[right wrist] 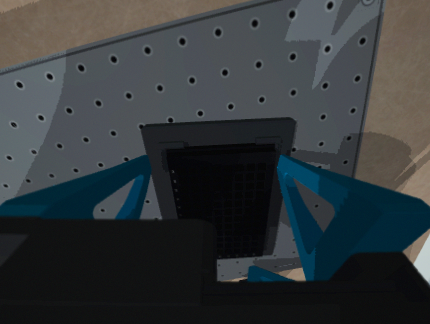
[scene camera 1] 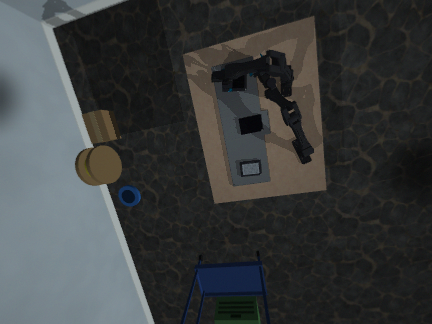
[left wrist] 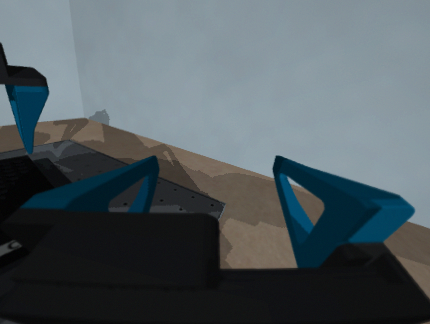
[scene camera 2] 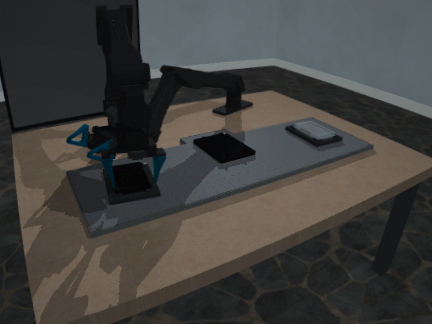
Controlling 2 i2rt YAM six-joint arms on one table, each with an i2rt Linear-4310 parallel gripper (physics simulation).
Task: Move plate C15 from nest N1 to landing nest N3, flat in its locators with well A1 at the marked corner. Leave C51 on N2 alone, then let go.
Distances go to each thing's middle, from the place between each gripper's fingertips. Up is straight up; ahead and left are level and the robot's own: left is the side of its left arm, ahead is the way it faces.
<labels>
Now: the black grid tray [scene camera 2: 129,178] 150 mm ahead of my left hand, 80 mm to the left of it and 50 mm below it.
The black grid tray lies 60 mm behind my right hand, 10 mm to the left of it and 10 mm below it.
</labels>
